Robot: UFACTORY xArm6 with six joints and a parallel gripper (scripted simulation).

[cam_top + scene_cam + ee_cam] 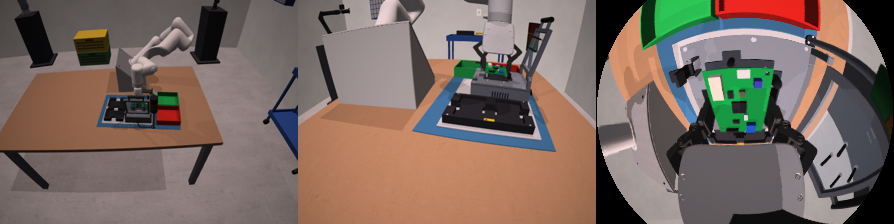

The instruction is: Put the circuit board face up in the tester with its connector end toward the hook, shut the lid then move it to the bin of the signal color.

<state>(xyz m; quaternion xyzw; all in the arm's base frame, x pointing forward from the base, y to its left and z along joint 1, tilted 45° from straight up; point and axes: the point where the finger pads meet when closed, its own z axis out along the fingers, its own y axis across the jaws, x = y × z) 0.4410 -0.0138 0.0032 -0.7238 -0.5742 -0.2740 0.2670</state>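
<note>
The green circuit board lies right at my hand. Also, from my hand: latch hook: 50 mm behind, 70 mm to the left; then tester lid: 120 mm ahead, 20 mm to the right, 90 mm above; then plate: 10 mm ahead, 20 mm below.
</note>
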